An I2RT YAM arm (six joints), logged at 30 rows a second.
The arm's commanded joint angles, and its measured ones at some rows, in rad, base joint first. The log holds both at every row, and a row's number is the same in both.
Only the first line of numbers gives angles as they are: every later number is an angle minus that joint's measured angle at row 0.
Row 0, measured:
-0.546, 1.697, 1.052, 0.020, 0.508, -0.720
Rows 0 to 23, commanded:
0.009, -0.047, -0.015, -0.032, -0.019, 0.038
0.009, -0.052, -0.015, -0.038, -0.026, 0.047
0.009, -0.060, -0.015, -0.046, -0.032, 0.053
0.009, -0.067, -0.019, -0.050, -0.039, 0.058
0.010, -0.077, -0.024, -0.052, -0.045, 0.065
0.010, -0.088, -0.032, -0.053, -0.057, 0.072
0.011, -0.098, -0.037, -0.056, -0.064, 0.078
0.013, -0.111, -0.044, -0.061, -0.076, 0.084
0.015, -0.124, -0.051, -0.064, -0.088, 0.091
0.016, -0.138, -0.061, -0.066, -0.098, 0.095
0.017, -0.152, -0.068, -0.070, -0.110, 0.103
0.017, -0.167, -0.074, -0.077, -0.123, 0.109
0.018, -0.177, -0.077, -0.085, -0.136, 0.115
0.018, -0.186, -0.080, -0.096, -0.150, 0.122
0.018, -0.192, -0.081, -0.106, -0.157, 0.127
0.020, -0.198, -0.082, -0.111, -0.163, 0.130
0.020, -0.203, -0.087, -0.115, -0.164, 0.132
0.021, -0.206, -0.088, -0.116, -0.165, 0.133
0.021, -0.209, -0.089, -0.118, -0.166, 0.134
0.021, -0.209, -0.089, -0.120, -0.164, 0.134
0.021, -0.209, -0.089, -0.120, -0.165, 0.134
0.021, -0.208, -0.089, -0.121, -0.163, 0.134
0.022, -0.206, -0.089, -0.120, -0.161, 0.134
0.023, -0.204, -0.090, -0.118, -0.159, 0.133
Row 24, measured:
0.013, -0.192, -0.081, -0.095, -0.150, 0.108
